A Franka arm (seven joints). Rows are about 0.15 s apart.
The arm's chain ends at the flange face. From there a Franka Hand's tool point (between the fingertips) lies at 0.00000 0.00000 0.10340 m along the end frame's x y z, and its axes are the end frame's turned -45 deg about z.
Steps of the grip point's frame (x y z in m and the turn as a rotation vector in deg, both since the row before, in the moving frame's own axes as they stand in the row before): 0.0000, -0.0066, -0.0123, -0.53, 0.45, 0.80; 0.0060, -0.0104, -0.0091, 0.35, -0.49, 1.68; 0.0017, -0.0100, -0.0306, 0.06, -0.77, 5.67; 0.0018, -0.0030, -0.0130, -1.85, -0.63, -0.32; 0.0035, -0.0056, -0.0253, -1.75, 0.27, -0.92; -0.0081, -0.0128, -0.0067, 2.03, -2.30, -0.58; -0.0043, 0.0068, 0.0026, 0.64, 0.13, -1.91
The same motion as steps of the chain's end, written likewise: -0.0059, -0.0048, -0.0123, -0.06, 0.69, 0.80; -0.0020, -0.0118, -0.0091, -0.10, -0.59, 1.68; -0.0048, -0.0091, -0.0306, -0.50, -0.59, 5.67; -0.0024, -0.0066, -0.0129, -1.75, 0.86, -0.32; -0.0041, -0.0083, -0.0253, -1.05, 1.43, -0.92; -0.0093, -0.0037, -0.0066, -0.19, -3.06, -0.58; 0.0024, 0.0088, 0.0026, 0.54, -0.36, -1.91
